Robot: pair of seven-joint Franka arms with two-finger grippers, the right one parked.
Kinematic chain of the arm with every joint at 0, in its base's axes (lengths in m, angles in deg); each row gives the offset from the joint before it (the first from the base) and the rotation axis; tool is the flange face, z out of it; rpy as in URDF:
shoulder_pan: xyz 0 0 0.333 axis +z
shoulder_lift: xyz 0 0 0 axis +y
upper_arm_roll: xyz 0 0 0.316 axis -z
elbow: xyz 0.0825 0 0 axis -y
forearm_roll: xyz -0.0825 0 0.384 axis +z
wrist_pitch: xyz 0 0 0 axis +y
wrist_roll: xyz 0.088 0 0 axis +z
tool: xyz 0 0 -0.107 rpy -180 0 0
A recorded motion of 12 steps. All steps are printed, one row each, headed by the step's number.
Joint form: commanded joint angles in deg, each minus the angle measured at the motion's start. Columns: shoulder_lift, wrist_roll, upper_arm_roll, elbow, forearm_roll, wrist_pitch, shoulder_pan.
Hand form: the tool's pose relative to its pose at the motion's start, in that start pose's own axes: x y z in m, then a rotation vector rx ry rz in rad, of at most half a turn. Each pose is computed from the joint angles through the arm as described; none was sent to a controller.
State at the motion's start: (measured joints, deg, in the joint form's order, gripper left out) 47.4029 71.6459 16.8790 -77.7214 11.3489 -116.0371 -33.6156
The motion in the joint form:
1: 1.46 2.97 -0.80 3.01 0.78 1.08 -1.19
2: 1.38 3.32 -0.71 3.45 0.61 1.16 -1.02
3: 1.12 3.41 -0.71 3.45 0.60 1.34 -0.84
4: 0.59 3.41 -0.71 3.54 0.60 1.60 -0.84
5: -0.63 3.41 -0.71 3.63 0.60 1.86 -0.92
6: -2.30 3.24 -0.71 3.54 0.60 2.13 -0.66
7: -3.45 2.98 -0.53 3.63 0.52 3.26 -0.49
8: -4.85 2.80 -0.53 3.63 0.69 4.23 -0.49
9: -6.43 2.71 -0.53 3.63 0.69 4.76 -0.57
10: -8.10 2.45 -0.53 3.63 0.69 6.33 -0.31
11: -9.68 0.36 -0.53 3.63 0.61 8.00 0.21
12: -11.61 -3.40 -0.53 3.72 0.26 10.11 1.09
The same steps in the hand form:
1: 0.0017 0.0084 -0.0025 0.0014 0.0208 -0.0456
2: 0.0038 0.0089 -0.0071 -0.0071 0.0202 -0.0561
3: 0.0057 0.0077 -0.0102 -0.0081 0.0214 -0.0609
4: 0.0057 0.0074 -0.0173 -0.0129 0.0258 -0.0612
5: 0.0045 0.0074 -0.0330 -0.0276 0.0371 -0.0600
6: 0.0065 0.0048 -0.0530 -0.0460 0.0511 -0.0613
7: 0.0057 0.0021 -0.0667 -0.0468 0.0542 -0.0583
8: 0.0043 -0.0008 -0.0827 -0.0498 0.0657 -0.0545
9: 0.0016 -0.0029 -0.1015 -0.0636 0.0787 -0.0519
10: 0.0019 -0.0092 -0.1197 -0.0615 0.0869 -0.0528
11: 0.0050 -0.0173 -0.1365 -0.0554 0.0929 -0.0271
12: 0.0107 -0.0289 -0.1576 -0.0487 0.0963 0.0196

